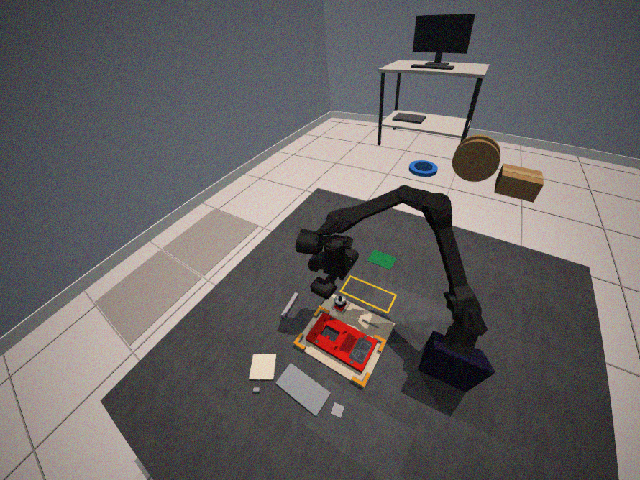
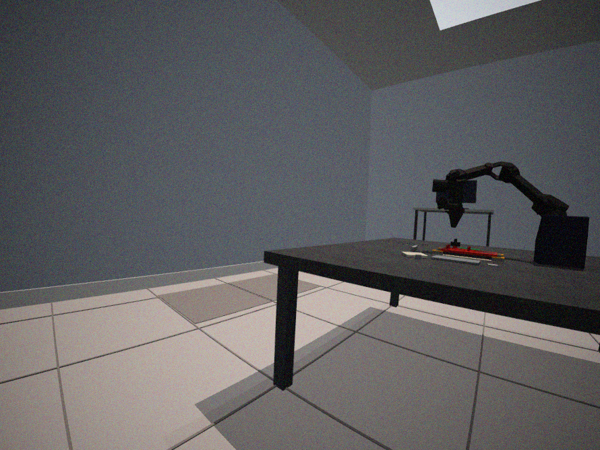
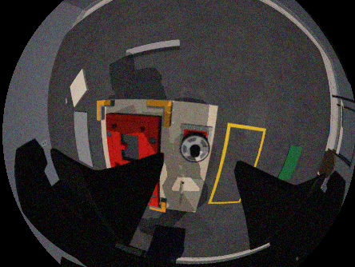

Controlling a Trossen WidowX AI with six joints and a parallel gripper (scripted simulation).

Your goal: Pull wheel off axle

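Now: gripper tip 1 cm past the wheel and 7 cm above it. Round my gripper tip: grey bar (14 cm ahead, 10 cm to the left, 10 cm below); upright axle (1 cm behind, 8 cm below); green patch (3 cm behind, 27 cm to the right, 11 cm below).
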